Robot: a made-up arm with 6 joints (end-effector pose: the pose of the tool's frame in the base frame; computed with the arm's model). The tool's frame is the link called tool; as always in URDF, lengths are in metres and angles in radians.
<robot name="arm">
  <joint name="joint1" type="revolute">
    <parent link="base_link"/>
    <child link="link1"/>
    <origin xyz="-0.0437 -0.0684 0.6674" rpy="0 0 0"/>
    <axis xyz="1 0 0"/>
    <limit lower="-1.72" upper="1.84"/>
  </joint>
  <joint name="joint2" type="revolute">
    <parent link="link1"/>
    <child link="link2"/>
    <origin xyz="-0.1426 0.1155 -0.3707" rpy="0 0 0"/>
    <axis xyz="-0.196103 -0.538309 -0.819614"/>
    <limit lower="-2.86" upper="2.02"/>
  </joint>
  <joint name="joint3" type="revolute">
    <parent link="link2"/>
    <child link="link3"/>
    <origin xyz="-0.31 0.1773 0.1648" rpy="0 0 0"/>
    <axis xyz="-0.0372 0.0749 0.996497"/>
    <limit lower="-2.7" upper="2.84"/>
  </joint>
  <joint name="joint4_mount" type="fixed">
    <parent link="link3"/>
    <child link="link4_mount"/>
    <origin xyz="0.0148 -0.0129 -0.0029" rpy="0 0 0"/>
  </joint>
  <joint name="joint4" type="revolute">
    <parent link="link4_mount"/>
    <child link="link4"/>
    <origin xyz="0.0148 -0.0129 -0.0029" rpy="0 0 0"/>
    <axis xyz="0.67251 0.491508 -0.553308"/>
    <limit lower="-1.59" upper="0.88"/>
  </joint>
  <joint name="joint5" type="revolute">
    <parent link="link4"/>
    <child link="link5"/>
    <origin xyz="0.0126 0.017 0.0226" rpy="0 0 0"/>
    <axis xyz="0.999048 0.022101 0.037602"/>
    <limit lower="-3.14" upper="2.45"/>
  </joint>
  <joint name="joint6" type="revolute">
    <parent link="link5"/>
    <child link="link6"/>
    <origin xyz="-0.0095 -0.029 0.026" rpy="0 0 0"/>
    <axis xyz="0 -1 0"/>
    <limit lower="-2.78" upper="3"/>
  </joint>
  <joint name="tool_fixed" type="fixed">
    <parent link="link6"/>
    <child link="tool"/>
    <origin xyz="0.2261 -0.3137 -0.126" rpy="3.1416 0 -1.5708"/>
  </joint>
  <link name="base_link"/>
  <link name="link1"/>
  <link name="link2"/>
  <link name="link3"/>
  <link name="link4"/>
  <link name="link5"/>
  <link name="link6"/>
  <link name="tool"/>
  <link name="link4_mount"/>
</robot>
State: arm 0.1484 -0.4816 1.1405 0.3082 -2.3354 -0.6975
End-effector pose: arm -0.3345 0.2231 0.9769 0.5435 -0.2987 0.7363 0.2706
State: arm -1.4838 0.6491 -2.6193 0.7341 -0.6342 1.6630
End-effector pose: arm -0.6019 -0.2651 -0.2375 0.7427 0.2193 -0.5643 0.2860
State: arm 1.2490 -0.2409 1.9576 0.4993 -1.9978 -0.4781
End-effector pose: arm -0.4005 -0.0279 1.2374 -0.6205 0.3847 -0.6215 0.2843
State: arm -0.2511 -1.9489 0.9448 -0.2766 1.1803 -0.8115
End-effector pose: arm -0.4381 -0.3231 0.5133 0.2300 0.6988 -0.5793 0.3509
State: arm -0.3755 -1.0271 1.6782 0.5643 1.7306 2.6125
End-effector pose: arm -0.3801 -0.3606 0.3305 -0.4812 0.8548 0.1818 0.0687
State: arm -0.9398 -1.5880 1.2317 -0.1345 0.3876 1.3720
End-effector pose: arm -0.1847 0.1091 0.3218 -0.6835 0.2587 0.6667 0.1463
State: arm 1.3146 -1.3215 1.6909 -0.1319 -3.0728 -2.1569
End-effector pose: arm -0.1018 -0.1871 0.2869 -0.5459 0.6816 0.2729 0.4036
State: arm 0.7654 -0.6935 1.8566 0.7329 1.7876 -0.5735
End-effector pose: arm -0.8404 -0.0234 0.5662 0.3319 0.5303 -0.7018 0.3407
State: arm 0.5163 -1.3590 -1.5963 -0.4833 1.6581 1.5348
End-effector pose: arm -0.2654 -0.3063 0.2080 -0.0075 0.8402 0.0975 0.5334
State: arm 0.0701 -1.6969 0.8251 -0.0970 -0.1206 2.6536
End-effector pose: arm 0.2376 0.0430 0.5951 -0.1545 0.2361 0.4370 0.8541
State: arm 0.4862 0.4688 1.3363 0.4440 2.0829 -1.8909
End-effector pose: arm -0.7740 0.5952 0.5086 0.5081 0.6419 -0.5735 0.0290
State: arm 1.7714 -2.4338 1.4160 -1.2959 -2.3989 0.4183
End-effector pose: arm 0.3560 0.1489 0.3508 0.4577 0.3696 0.2577 0.7665
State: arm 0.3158 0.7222 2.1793 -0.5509 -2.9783 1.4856
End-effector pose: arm -0.6284 0.5946 0.1423 -0.2753 0.5711 0.7732 0.0115
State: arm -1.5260 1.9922 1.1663 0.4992 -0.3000 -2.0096
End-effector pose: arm -0.3416 -0.5404 0.3260 -0.1214 -0.9520 0.0963 0.2641
